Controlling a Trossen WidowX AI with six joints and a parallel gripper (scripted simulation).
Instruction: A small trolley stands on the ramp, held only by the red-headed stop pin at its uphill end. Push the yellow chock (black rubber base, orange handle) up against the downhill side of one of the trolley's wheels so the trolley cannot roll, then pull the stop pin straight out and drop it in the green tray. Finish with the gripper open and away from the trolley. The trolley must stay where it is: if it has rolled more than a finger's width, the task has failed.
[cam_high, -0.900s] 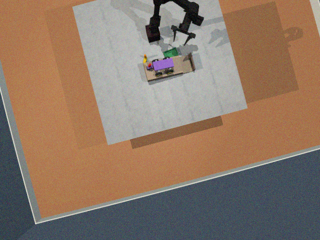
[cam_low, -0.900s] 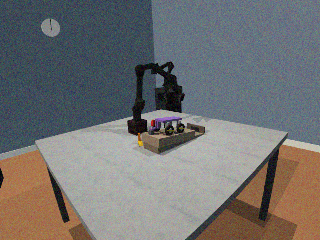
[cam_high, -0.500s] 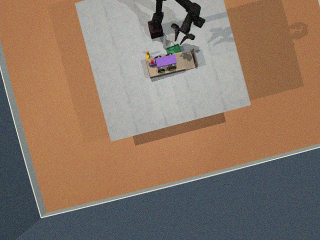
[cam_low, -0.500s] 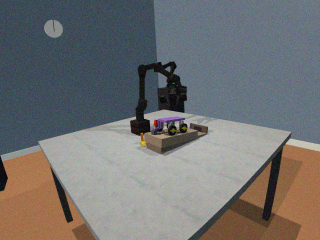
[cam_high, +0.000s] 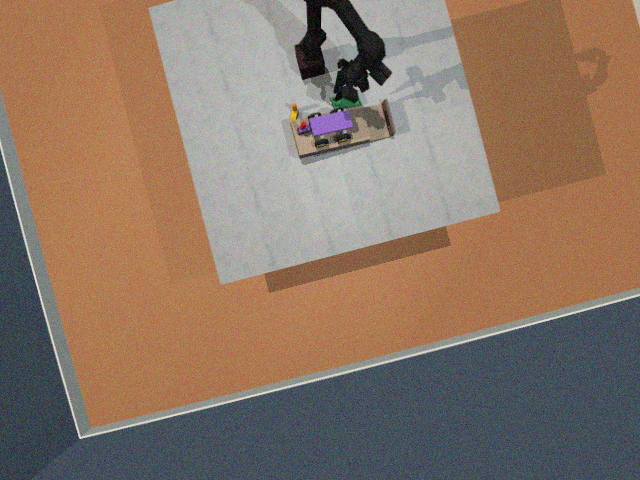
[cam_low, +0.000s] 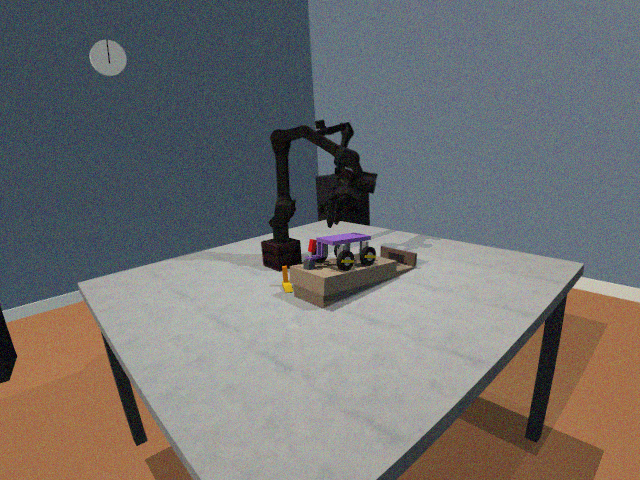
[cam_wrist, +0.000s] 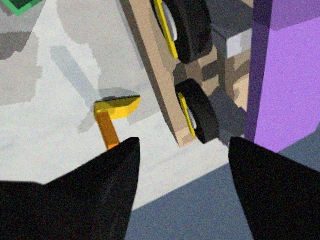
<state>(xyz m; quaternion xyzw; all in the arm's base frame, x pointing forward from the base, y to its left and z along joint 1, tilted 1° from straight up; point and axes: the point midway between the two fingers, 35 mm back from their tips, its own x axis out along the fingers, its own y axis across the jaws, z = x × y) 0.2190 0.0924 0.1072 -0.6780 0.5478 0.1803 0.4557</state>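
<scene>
My gripper tip is now 170 mm to the left of the yellow chock, 150 mm above it and 10 mm past it. Also, from my gripper tip: purple trolley 90 mm ahead, 60 mm below, 30 mm to the right; raised brown end wall 240 mm to the left, 140 mm below, 50 mm ahead; red-headed stop pin 140 mm to the right, 90 mm ahead, 40 mm below.
</scene>
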